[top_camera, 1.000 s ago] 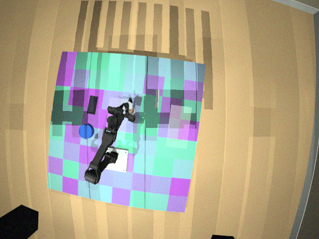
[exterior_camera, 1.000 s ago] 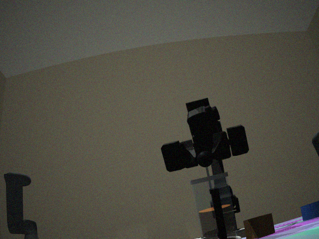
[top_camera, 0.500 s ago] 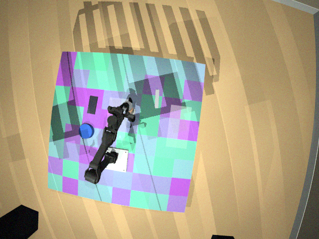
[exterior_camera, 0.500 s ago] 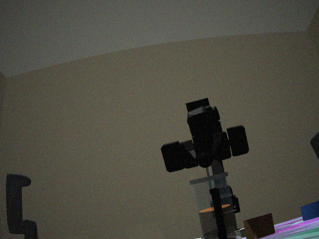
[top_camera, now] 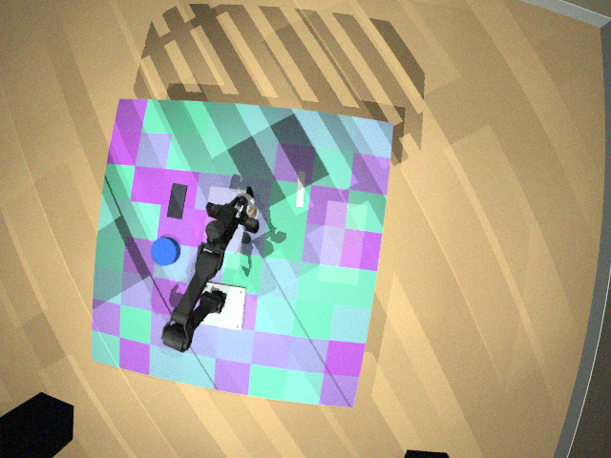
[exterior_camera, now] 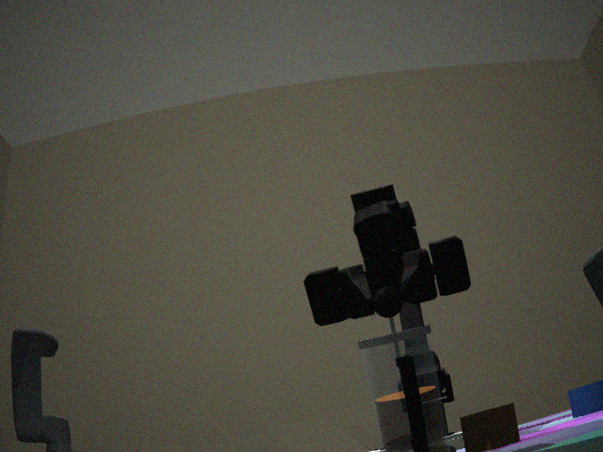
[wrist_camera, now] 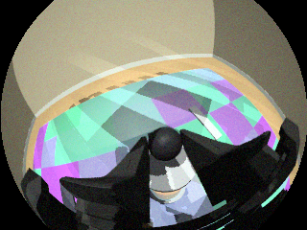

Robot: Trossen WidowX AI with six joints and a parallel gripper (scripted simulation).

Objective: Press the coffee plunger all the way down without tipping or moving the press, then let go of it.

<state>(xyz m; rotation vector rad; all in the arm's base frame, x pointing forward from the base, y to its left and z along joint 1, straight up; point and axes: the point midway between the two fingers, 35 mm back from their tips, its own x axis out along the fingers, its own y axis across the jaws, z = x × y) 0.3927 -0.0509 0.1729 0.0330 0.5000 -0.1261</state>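
My gripper tip is now 1 cm past the coffee press and 9 cm above it. From my gripper tip the other things lie so: black slab 6 cm behind, 33 cm to the left, 18 cm below; blue cylinder 28 cm behind, 33 cm to the left, 16 cm below; orange block 14 cm behind, 10 cm to the left, 16 cm below.
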